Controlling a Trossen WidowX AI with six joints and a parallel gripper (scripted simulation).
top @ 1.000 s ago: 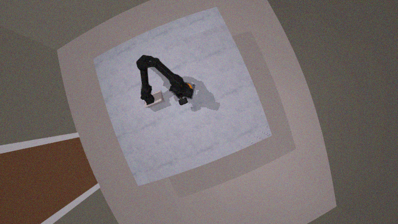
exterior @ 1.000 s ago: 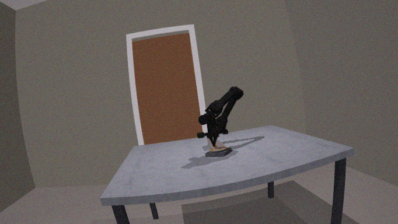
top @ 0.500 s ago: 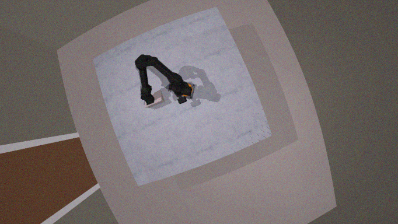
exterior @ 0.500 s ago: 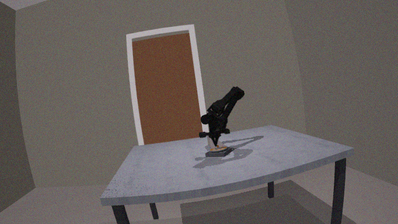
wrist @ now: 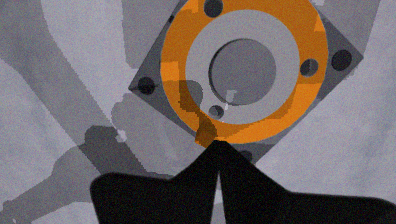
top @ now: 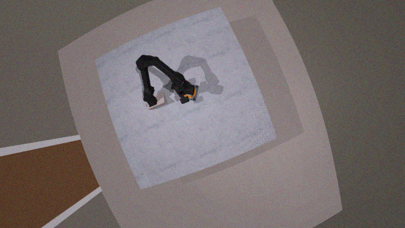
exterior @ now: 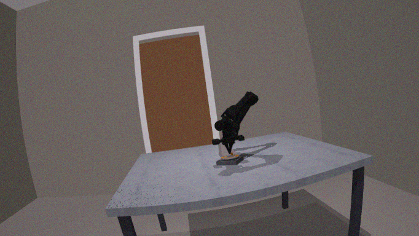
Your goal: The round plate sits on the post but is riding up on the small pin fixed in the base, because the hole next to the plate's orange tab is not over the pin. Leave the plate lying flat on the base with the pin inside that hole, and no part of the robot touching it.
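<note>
Right now the base is 50 mm ahead of my gripper tip, 10 mm to the right of it and 20 mm below it.
</note>
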